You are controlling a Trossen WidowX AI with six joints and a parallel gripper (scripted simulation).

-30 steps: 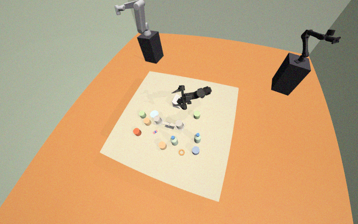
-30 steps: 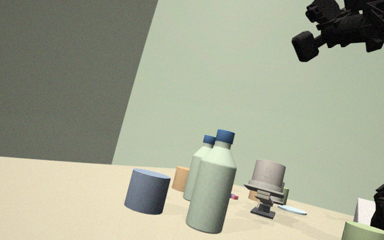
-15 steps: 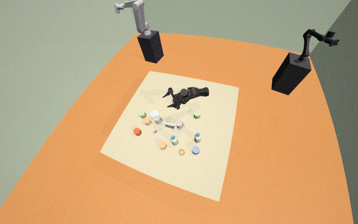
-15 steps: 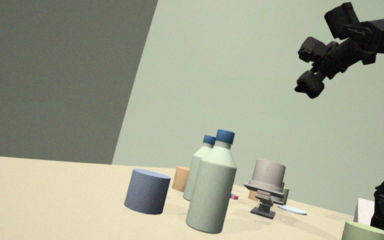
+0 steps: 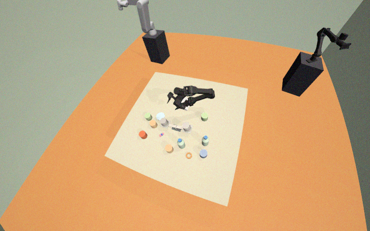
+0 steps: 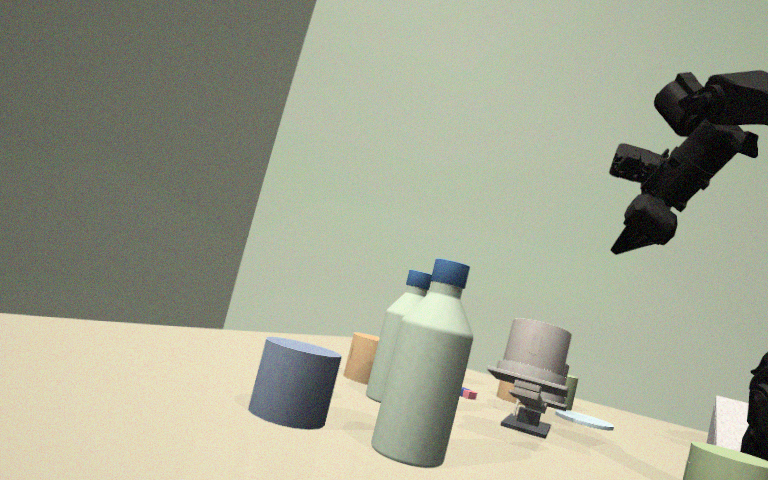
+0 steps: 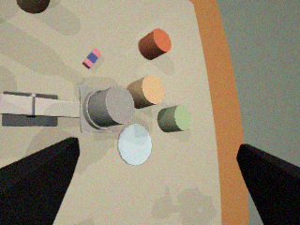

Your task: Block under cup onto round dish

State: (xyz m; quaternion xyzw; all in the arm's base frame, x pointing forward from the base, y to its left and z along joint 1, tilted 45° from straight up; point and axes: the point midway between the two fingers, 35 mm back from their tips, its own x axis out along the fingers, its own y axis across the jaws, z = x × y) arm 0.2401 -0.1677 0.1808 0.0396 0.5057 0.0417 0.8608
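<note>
My gripper tip is 80 mm short of the grey cup, 110 mm to the left of it and 230 mm above it. From my gripper tip the other things lie so: balance (70 mm ahead, 40 mm to the left, 270 mm below); then mint-green block (80 mm ahead, 90 mm to the right, 250 mm below); then balance beam (70 mm ahead, 40 mm to the left, 250 mm below).
</note>
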